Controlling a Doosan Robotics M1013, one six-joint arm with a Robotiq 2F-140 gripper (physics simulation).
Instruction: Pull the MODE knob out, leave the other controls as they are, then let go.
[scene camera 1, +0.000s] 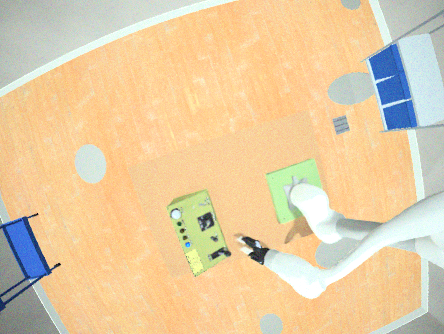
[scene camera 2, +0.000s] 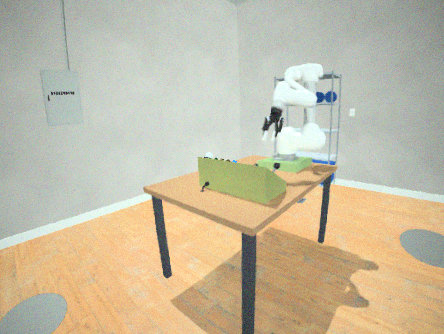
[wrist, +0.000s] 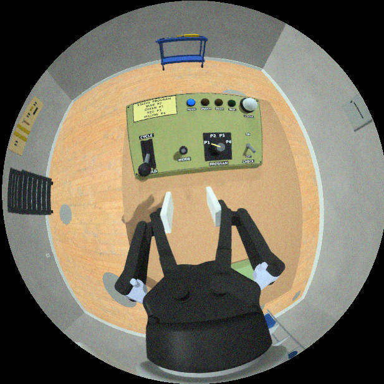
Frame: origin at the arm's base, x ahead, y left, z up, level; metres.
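Seen in the pictures: gripper, between the fingertips: (scene camera 1: 240, 243) (scene camera 2: 268, 141); arm's base, origin of its link: (scene camera 1: 298, 193) (scene camera 2: 286, 159).
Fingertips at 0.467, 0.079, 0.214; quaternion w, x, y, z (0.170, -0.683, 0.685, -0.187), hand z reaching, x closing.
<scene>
Pixels of each thing's middle, then the offset from my fingertips to it, as dx, dy, dz. "pt": a spot on its surface instead. Level surfaces: height alone.
- MODE knob, middle of its body: (scene camera 1: 215, 239) +0.148, -0.002, -0.132
- blue MODE lamp, a spot on its surface: (scene camera 1: 188, 245) pt +0.306, -0.046, -0.078
- wooden table, height of its surface: dz -0.274
The MODE knob (wrist: 183, 150) (scene camera 1: 215, 238) is a small dark round knob with a grey face, on the sloped green control panel (wrist: 170, 135) (scene camera 1: 199, 230) (scene camera 2: 232, 180). In the wrist view it stands between the CYCLE lever and the PROGRAM dial, above its label. How far it stands out is hard to tell in these views. The blue MODE lamp (wrist: 191, 102) (scene camera 1: 188, 245) is lit. My gripper (wrist: 189, 197) (scene camera 1: 241, 244) (scene camera 2: 269, 136) is open, with its pale fingertips apart and nothing between them. It hangs above the table off the panel's lower edge, apart from the knob.
The CYCLE lever (wrist: 145, 167) is down at HOLD. The PROGRAM dial (wrist: 218, 146) has its yellow pointer toward P1. The CHECK toggle (wrist: 250, 148) and a white STATUS dome (wrist: 248, 104) are at the right. The panel stands on the wooden table (scene camera 2: 175, 187); a blue cart (wrist: 182, 59) stands beyond.
</scene>
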